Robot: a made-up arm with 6 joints.
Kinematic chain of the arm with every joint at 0, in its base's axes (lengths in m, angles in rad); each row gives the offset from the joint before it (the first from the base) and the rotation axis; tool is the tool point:
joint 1: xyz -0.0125 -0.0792 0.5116 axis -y
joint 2: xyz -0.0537 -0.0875 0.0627 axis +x
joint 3: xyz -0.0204 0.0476 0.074 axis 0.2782 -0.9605 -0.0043
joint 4: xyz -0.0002 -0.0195 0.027 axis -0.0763 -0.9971 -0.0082
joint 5: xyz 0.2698 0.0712 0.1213 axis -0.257 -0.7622 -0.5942
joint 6: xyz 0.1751 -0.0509 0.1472 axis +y
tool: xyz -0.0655 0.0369 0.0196
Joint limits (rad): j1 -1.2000..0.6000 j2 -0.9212..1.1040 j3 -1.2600..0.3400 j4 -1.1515..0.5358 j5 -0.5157..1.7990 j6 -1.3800..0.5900
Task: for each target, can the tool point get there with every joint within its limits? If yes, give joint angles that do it. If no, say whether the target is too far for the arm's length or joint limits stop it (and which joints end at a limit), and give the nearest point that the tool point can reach.
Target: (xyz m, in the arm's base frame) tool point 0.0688 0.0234 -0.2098
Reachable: no: joint limits stop it (at a limit: joint 1, joint 2, joint 4, joint 5, joint 6) | nearest point 0.0741 -0.0231 0.0510 | short by 0.265 m
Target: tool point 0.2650 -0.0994 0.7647
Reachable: yes | joints 0.4564 0.5697 -0.3334 -0.7132 0.5065 -0.0664
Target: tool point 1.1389 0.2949 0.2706
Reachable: no: too far | nearest point 0.5823 0.0691 0.4560 | short by 0.629 m
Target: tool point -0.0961 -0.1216 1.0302
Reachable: yes | joints 0.1108 0.2892 -0.0184 0.3878 1.4937 0.1896
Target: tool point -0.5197 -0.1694 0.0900
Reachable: no: joint limits stop it (at a limit: joint 3, joint 4, joint 5, joint 6) | nearest point -0.3315 -0.1685 0.2464 | short by 0.245 m
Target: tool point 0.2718 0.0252 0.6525
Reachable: yes | joints -0.0587 -0.1626 -0.7133 -0.1646 1.3876 -0.1604
